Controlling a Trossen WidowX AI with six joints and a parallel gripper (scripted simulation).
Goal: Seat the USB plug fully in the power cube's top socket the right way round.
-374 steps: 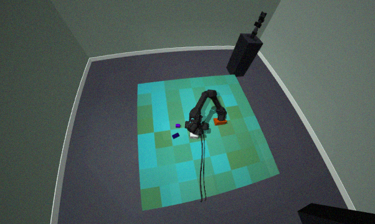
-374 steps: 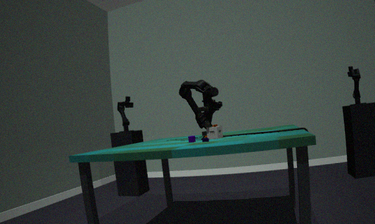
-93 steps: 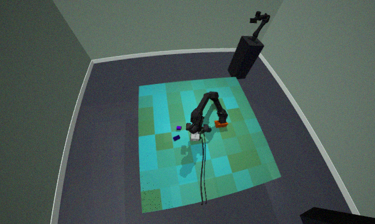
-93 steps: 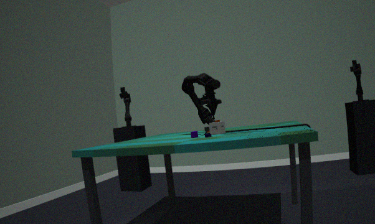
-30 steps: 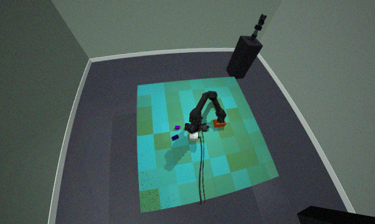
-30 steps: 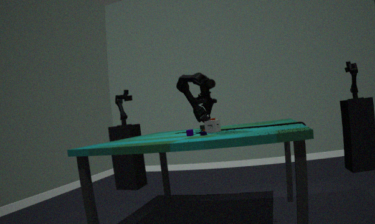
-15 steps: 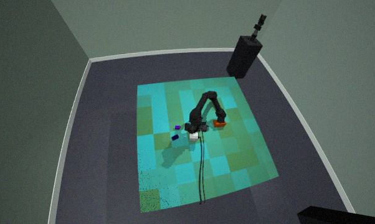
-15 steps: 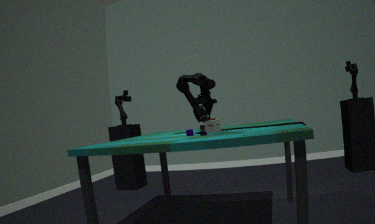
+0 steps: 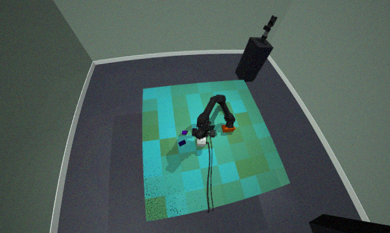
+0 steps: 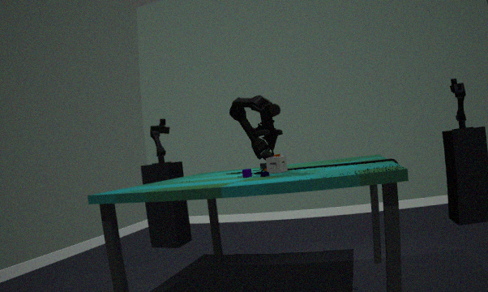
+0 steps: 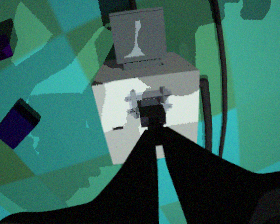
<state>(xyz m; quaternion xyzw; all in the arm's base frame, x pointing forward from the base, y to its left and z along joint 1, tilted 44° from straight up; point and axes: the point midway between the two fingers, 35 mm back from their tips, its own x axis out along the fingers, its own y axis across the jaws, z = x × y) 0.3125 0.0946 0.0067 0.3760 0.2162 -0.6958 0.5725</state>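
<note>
My gripper tip is now 2 cm above the dark USB plug. Also, from my gripper tip: dark blue block: 18 cm ahead, 10 cm below, 1 cm to the right.
</note>
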